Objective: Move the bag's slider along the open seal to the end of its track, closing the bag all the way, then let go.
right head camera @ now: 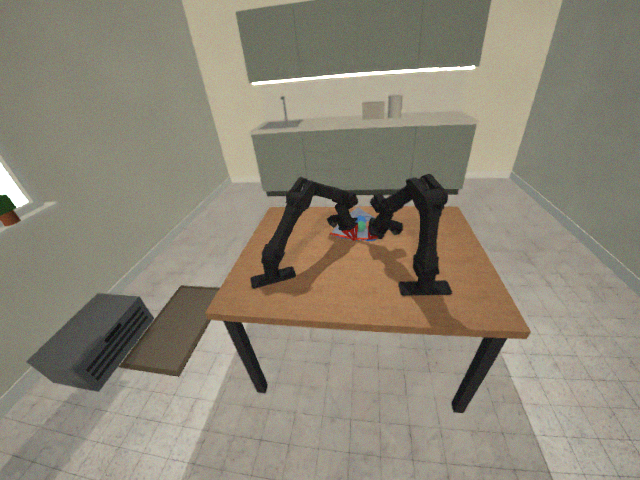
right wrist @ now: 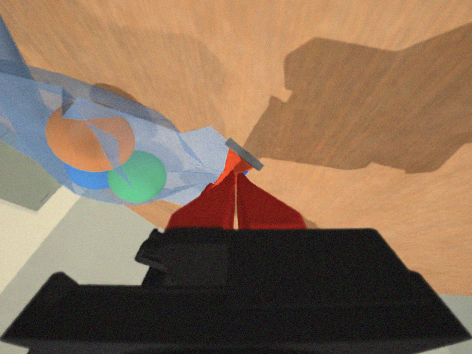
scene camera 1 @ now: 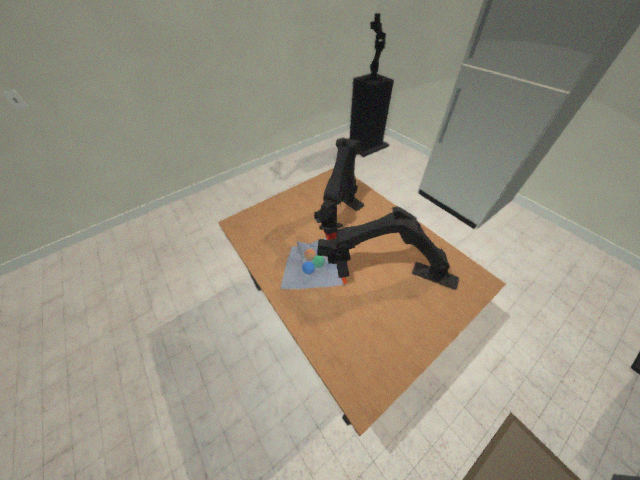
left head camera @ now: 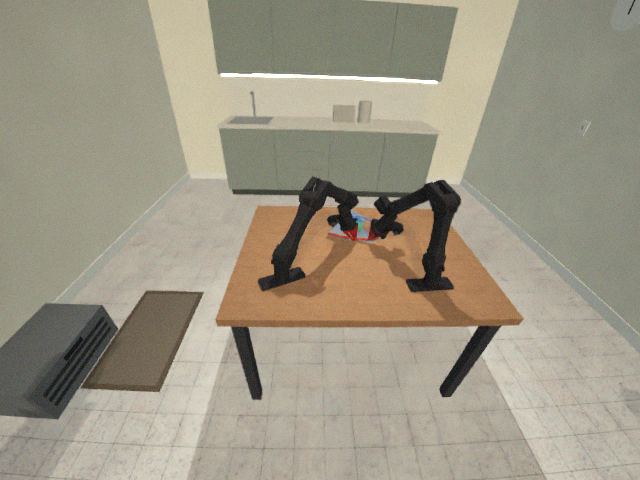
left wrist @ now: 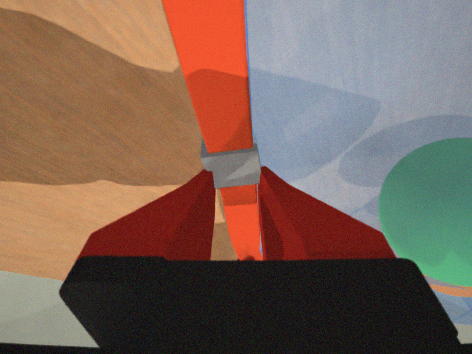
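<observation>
The translucent blue bag (left head camera: 336,230) (scene camera 1: 297,279) (left wrist: 325,45) (right wrist: 202,142) lies near the table's far edge in the head views. Its red seal strip (left wrist: 215,40) (right wrist: 230,162) runs along the near side there. My left gripper (left wrist: 236,176) (scene camera 1: 344,280) is shut on the grey slider (left wrist: 231,164), which sits around the strip. Beyond the slider the strip runs up the left wrist view, with a thin blue line at its right edge. My right gripper (right wrist: 235,177) (scene camera 1: 331,235) is shut on the seal's end, beside a grey end piece (right wrist: 244,154). The fingers partly hide the pinched part.
An orange ball (scene camera 1: 310,253) (right wrist: 90,145), a green ball (scene camera 1: 318,261) (left wrist: 430,200) (right wrist: 137,176) and a blue ball (scene camera 1: 308,267) (right wrist: 87,178) are in the bag. The two forearms come close together above the wooden table (left head camera: 361,299) (scene camera 1: 392,335).
</observation>
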